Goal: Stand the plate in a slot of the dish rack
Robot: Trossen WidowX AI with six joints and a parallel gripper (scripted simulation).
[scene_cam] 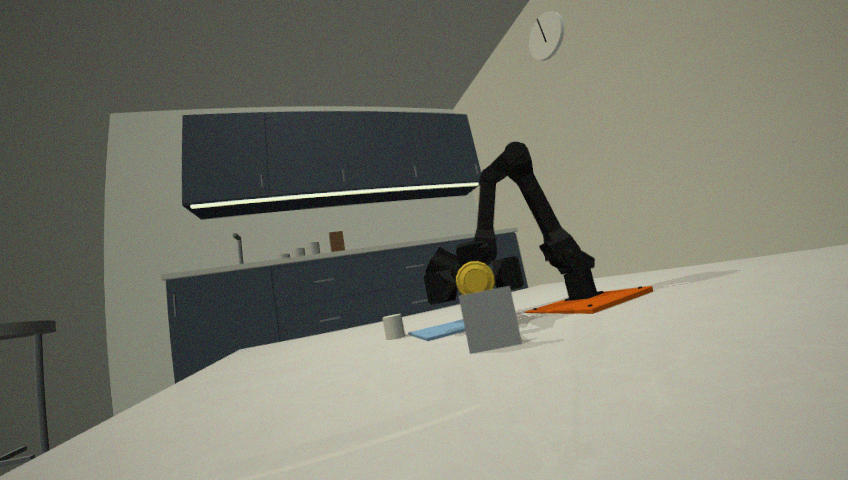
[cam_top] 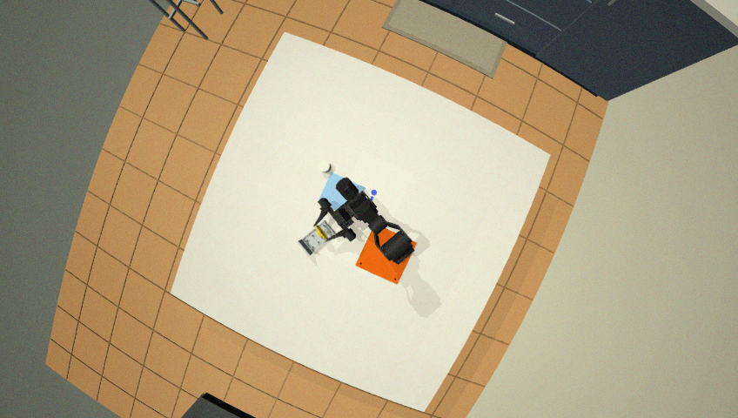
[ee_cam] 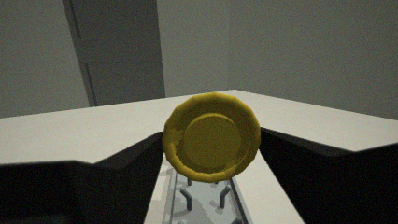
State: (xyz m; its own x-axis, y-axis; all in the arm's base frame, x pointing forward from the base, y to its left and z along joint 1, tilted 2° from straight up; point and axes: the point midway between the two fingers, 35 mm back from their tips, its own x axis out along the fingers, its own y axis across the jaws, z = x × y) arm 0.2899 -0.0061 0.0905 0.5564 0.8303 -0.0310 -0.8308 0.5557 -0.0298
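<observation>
Right now the grey dish rack is 7 cm below my gripper tip, 2 cm to the left of it and 1 cm ahead of it. The rest, counted from my gripper tip: light blue mat (16 cm to the right, 9 cm below, 3 cm behind); then yellow plate (1 cm to the right); then white cup (25 cm to the right, 7 cm below, 7 cm ahead).
</observation>
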